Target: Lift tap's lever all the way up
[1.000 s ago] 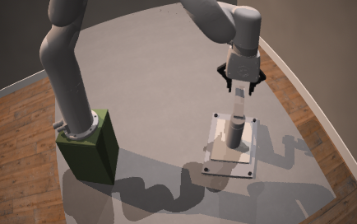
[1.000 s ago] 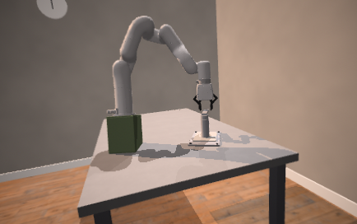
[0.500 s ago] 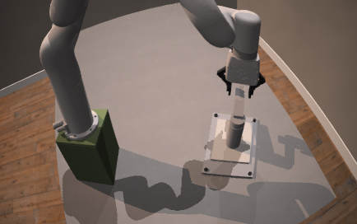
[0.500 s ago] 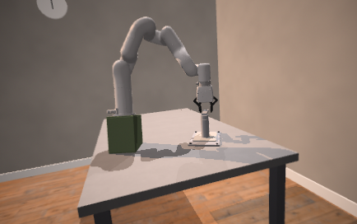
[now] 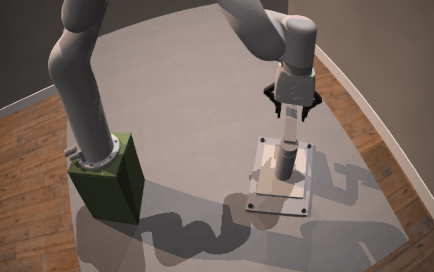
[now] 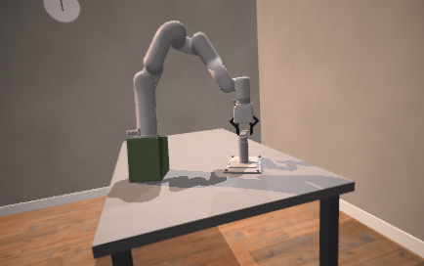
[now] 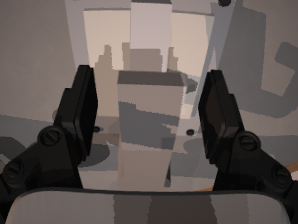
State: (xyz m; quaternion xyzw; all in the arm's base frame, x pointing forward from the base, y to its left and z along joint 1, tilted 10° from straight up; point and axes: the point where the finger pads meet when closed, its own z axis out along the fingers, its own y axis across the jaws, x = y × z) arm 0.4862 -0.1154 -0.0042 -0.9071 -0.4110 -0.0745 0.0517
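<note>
Now: the tap lever 50 mm behind my hand, 50 mm to the right of it and 10 mm below it.
</note>
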